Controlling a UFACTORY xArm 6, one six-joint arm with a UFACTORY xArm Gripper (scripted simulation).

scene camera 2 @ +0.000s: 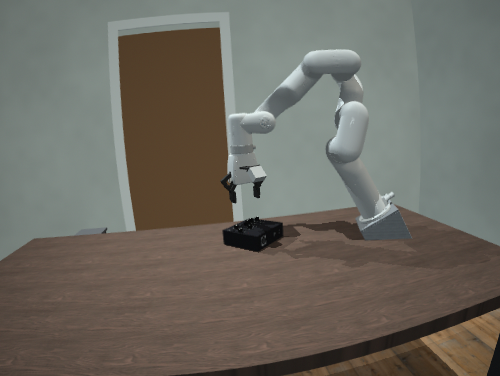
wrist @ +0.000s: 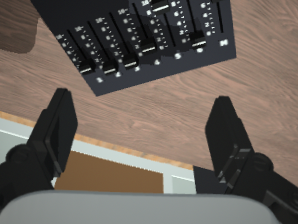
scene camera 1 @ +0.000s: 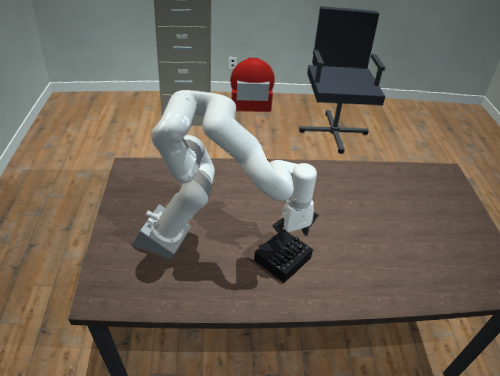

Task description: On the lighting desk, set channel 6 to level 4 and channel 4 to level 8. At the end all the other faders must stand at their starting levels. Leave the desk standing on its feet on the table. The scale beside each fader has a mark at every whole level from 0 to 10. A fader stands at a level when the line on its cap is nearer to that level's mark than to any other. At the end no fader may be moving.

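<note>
Gripper (scene camera 2: 245, 200) visible. Same gripper (wrist: 143, 109) in the wrist view too.
</note>
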